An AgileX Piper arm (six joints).
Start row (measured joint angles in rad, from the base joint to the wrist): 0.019, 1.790, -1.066, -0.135, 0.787, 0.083
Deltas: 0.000, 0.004, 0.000, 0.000, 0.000, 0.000; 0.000, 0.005, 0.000, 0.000, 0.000, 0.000; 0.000, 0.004, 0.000, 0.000, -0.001, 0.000; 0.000, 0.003, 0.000, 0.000, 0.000, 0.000; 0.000, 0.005, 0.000, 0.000, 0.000, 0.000; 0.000, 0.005, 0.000, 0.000, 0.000, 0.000; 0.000, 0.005, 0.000, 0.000, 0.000, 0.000; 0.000, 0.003, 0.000, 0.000, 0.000, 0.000; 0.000, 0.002, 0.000, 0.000, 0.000, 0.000; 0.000, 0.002, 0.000, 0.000, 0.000, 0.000; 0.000, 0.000, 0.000, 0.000, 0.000, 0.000; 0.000, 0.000, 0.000, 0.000, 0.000, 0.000; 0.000, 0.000, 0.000, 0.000, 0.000, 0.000; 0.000, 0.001, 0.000, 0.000, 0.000, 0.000; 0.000, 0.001, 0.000, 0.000, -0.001, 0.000; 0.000, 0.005, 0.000, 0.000, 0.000, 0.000; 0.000, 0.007, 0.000, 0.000, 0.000, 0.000; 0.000, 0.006, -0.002, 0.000, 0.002, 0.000; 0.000, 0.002, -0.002, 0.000, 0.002, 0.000; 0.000, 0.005, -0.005, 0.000, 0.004, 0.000; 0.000, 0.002, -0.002, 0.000, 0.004, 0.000; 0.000, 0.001, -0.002, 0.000, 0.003, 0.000; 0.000, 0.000, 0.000, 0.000, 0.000, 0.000
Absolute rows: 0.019, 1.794, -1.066, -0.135, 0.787, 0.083; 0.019, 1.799, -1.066, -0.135, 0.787, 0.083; 0.019, 1.803, -1.066, -0.135, 0.786, 0.083; 0.019, 1.806, -1.066, -0.135, 0.786, 0.083; 0.019, 1.811, -1.066, -0.135, 0.786, 0.083; 0.019, 1.816, -1.066, -0.135, 0.786, 0.083; 0.019, 1.821, -1.066, -0.135, 0.786, 0.083; 0.019, 1.824, -1.066, -0.135, 0.786, 0.083; 0.019, 1.826, -1.066, -0.135, 0.786, 0.083; 0.019, 1.828, -1.066, -0.135, 0.786, 0.083; 0.019, 1.828, -1.066, -0.135, 0.786, 0.083; 0.019, 1.828, -1.066, -0.135, 0.786, 0.083; 0.019, 1.828, -1.066, -0.135, 0.786, 0.083; 0.019, 1.829, -1.066, -0.135, 0.786, 0.083; 0.019, 1.830, -1.066, -0.135, 0.785, 0.083; 0.019, 1.835, -1.066, -0.135, 0.785, 0.083; 0.019, 1.842, -1.066, -0.135, 0.785, 0.083; 0.019, 1.848, -1.068, -0.135, 0.787, 0.083; 0.019, 1.850, -1.070, -0.135, 0.789, 0.083; 0.019, 1.855, -1.075, -0.135, 0.793, 0.083; 0.019, 1.857, -1.077, -0.135, 0.797, 0.083; 0.019, 1.858, -1.079, -0.135, 0.800, 0.083; 0.019, 1.858, -1.079, -0.135, 0.800, 0.083
